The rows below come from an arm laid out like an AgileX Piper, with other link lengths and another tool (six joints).
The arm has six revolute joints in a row. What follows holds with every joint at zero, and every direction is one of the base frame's. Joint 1 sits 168.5 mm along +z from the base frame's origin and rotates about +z. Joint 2 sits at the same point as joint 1 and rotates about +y. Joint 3 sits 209 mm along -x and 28.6 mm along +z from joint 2 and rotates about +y. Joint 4 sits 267.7 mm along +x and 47.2 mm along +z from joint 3 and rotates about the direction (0.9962, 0, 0.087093). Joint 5 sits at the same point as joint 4 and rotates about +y. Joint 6 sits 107.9 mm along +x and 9.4 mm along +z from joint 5 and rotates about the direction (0.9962, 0, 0.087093). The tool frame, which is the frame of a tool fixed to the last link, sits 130.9 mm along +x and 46 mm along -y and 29.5 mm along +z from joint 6; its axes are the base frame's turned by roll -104.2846, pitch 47.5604 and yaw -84.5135 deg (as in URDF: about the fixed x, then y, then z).
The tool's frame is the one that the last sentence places.
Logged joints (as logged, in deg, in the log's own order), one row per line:
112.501 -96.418 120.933 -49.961 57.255 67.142
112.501 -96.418 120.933 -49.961 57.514 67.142
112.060 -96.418 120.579 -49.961 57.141 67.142
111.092 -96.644 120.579 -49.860 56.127 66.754
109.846 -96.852 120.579 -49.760 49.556 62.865
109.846 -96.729 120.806 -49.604 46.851 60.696
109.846 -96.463 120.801 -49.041 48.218 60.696
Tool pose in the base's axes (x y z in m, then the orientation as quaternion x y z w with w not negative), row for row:
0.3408 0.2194 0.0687 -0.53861 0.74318 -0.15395 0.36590
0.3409 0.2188 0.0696 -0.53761 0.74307 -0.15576 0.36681
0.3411 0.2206 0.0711 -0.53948 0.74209 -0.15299 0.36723
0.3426 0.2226 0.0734 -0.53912 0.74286 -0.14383 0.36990
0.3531 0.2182 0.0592 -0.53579 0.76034 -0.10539 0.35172
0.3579 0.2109 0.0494 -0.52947 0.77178 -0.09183 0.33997
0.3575 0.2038 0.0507 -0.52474 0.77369 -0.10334 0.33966
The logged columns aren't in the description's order. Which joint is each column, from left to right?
Columns, left to right: joint 2, joint 4, joint 6, joint 3, joint 5, joint 1.
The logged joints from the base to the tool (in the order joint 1, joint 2, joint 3, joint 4, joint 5, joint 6), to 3 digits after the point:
67.142 112.501 -49.961 -96.418 57.255 120.933
67.142 112.501 -49.961 -96.418 57.514 120.933
67.142 112.060 -49.961 -96.418 57.141 120.579
66.754 111.092 -49.860 -96.644 56.127 120.579
62.865 109.846 -49.760 -96.852 49.556 120.579
60.696 109.846 -49.604 -96.729 46.851 120.806
60.696 109.846 -49.041 -96.463 48.218 120.801

